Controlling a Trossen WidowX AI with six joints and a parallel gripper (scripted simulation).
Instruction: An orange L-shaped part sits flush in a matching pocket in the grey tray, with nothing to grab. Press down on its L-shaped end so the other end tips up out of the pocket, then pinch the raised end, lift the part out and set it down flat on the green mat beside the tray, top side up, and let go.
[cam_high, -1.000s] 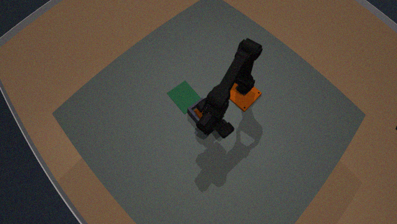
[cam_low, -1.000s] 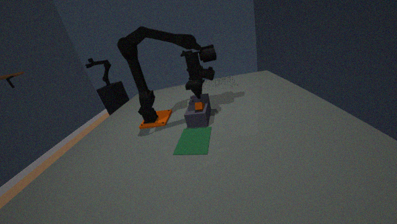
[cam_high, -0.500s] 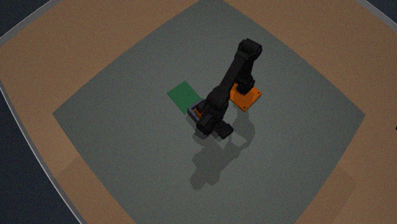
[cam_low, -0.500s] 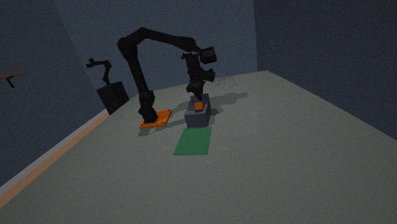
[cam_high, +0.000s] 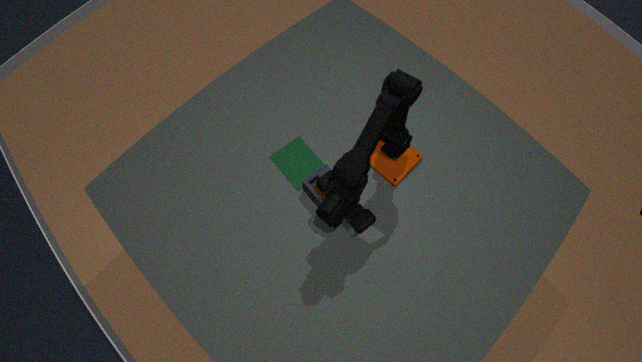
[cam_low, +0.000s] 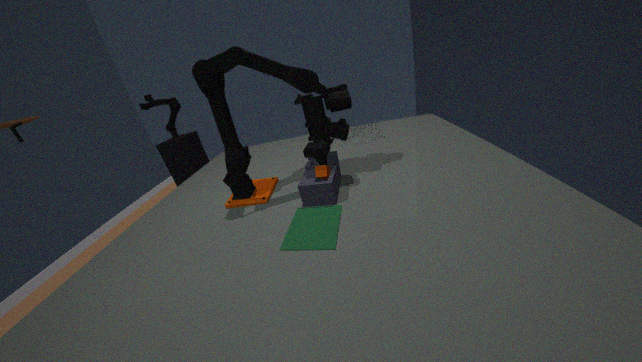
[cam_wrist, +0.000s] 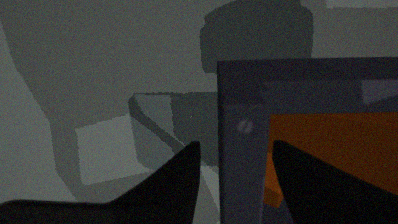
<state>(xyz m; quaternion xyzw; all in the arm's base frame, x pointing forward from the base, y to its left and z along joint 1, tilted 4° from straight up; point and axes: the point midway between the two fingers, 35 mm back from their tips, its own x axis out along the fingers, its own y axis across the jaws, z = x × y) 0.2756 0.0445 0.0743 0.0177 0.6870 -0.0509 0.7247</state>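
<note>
My gripper tip is 40 mm to the left of the orange L-shaped part and 10 mm past it. Also, from my gripper tip: green mat 220 mm to the right, 60 mm below, 30 mm behind.
</note>
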